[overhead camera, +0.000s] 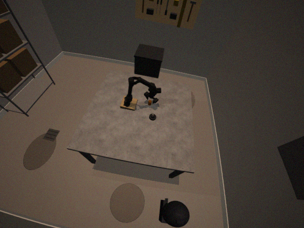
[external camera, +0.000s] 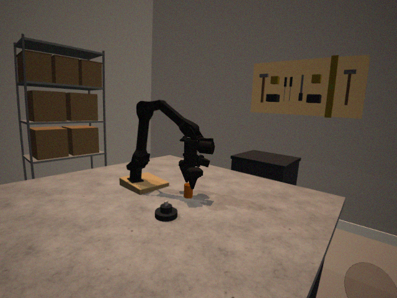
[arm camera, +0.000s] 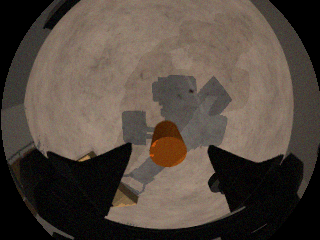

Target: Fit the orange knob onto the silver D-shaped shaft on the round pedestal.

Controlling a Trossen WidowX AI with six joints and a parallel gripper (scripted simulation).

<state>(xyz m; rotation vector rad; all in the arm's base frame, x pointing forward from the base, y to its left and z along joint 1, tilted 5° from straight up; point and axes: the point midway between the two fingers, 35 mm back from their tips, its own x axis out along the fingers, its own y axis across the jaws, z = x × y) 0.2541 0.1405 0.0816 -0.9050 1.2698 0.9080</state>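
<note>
Right now the orange knob is 10 mm below my gripper tip. From my gripper tip the other things lie so: round black pedestal (180 mm to the right, 90 mm ahead, 20 mm below).
</note>
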